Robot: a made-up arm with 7 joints.
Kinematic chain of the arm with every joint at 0, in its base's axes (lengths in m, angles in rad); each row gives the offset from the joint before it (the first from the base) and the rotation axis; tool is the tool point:
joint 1: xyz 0 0 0.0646 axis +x
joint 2: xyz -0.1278 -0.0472 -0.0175 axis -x
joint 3: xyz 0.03 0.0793 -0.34 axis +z
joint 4: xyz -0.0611 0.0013 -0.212 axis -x
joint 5: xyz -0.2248 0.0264 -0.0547 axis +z
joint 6: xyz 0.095 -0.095 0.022 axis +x
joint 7: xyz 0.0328 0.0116 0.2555 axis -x
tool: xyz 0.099 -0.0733 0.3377
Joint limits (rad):
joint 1: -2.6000..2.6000
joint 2: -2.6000..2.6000
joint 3: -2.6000..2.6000
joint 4: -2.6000..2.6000
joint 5: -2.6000..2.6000
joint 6: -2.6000..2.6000
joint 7: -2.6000..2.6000
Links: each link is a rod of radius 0.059 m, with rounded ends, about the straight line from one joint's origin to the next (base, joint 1, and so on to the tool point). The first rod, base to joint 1, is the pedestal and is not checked.
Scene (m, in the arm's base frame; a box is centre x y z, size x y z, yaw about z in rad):
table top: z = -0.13
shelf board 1: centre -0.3 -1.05 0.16 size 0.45 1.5 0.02 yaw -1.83
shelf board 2: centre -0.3 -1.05 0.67 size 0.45 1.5 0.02 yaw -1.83
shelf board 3: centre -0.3 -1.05 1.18 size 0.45 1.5 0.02 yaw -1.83
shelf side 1: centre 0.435 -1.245 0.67 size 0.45 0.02 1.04 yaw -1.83
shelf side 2: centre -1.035 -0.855 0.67 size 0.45 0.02 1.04 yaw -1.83
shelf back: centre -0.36 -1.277 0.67 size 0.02 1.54 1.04 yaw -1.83
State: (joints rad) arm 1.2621 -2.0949 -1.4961 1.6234 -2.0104 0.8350 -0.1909
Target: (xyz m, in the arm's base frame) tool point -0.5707 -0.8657 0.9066
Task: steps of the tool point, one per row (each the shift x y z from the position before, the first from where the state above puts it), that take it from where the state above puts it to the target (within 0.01 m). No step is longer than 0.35 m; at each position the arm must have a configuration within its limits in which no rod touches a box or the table.
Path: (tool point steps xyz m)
1: 0.0898 0.1919 0.0294
2: 0.0180 0.2149 -0.0294
3: -0.1836 -0.0517 0.2403
4: -0.2469 0.0736 0.1806
5: -0.2513 0.1640 0.0617
6: -0.0444 -0.1105 0.0205
7: -0.0297 -0.1079 0.0000
8: -0.0114 -0.1041 -0.0205

